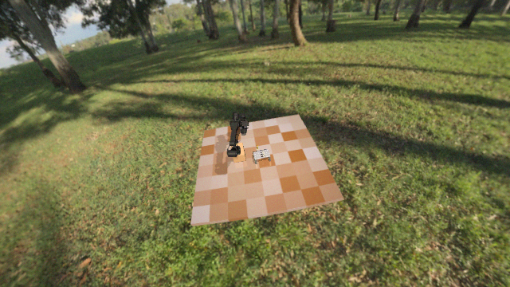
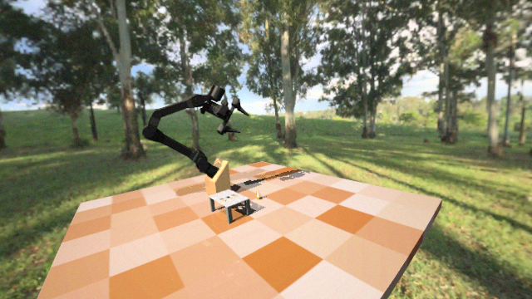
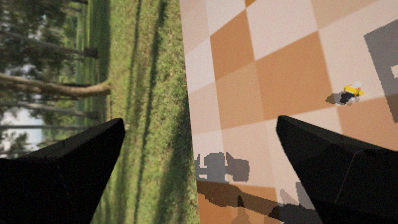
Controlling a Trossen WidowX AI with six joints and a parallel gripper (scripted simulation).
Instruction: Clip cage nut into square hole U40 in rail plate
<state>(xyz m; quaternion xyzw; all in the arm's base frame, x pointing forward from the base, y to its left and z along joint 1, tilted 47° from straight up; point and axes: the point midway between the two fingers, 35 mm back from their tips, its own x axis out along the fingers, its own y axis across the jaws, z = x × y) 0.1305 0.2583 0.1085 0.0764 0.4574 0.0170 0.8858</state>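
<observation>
Now: gripper tip 60 mm short of the cage nut, 10 mm to the right of it and 340 mm above it.
</observation>
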